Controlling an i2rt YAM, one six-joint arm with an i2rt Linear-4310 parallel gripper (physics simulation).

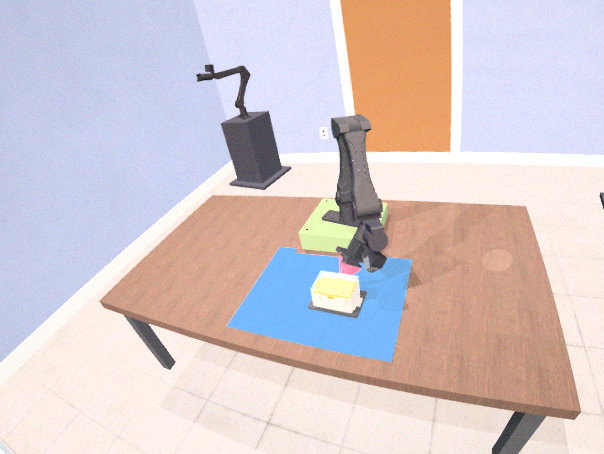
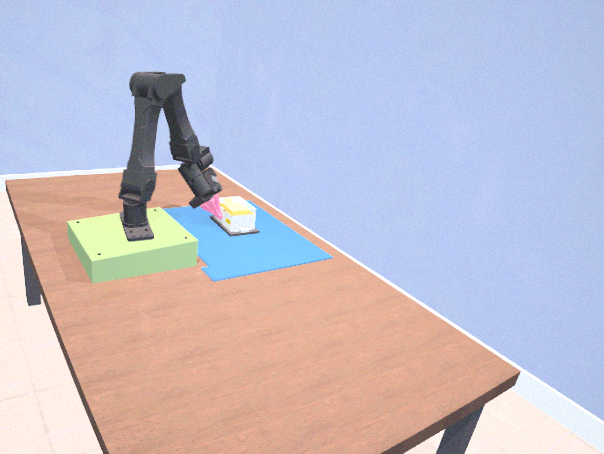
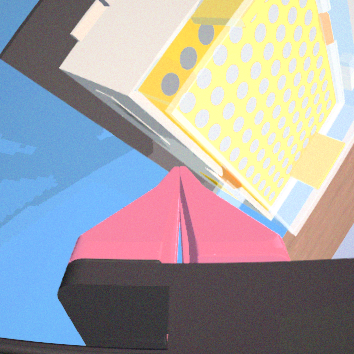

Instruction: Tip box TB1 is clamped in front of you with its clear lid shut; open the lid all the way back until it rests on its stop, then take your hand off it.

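Places are measured from the arm's base along level axes (x ahead, y left, z up), in millimetres.
Where they show: gripper, fingertip midpoint: (image 1: 339, 281) (image 2: 221, 218) (image 3: 179, 177); arm's base at its link origin: (image 1: 348, 220) (image 2: 136, 226).
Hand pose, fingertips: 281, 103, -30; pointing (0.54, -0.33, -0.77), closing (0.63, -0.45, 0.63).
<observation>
Things, the pixels of their top centre, and the offset from my fingertips, as dx, dy, dz. "spot": a spot on its surface instead. Level surfaces: height alone.
- Tip box TB1 at its top centre: (image 3: 324, 110) (image 1: 334, 282) (image 2: 236, 203) +50, +13, +46
- small orange tab at a spot on its surface: (image 3: 231, 180) spot: +6, +21, +37
- blue mat at its surface level: dz -32
- brown table at its surface level: dz -35
Tip box TB1 (image 1: 336, 304) (image 2: 243, 223) (image 3: 112, 47) is a white box with yellow tip racks inside, upright on a dark base plate (image 1: 350, 313) (image 2: 245, 233) (image 3: 37, 42). Its clear lid (image 1: 337, 286) (image 3: 295, 202) lies over the yellow rack and looks shut or nearly shut; a small tilt cannot be told. My gripper (image 1: 344, 273) (image 2: 220, 216) (image 3: 179, 177) is shut and empty, its pink fingertips together. The tips are low beside the box wall that faces the arm, near a small orange tab (image 3: 231, 180). Whether they touch the box is unclear.
A blue mat (image 1: 280, 305) (image 2: 270, 250) (image 3: 30, 215) lies under the box on the brown table (image 1: 475, 320) (image 2: 300, 340). The arm stands on a green block (image 1: 320, 242) (image 2: 145, 262) behind the mat. A second arm on a dark pedestal (image 1: 252, 150) stands beyond the table.
</observation>
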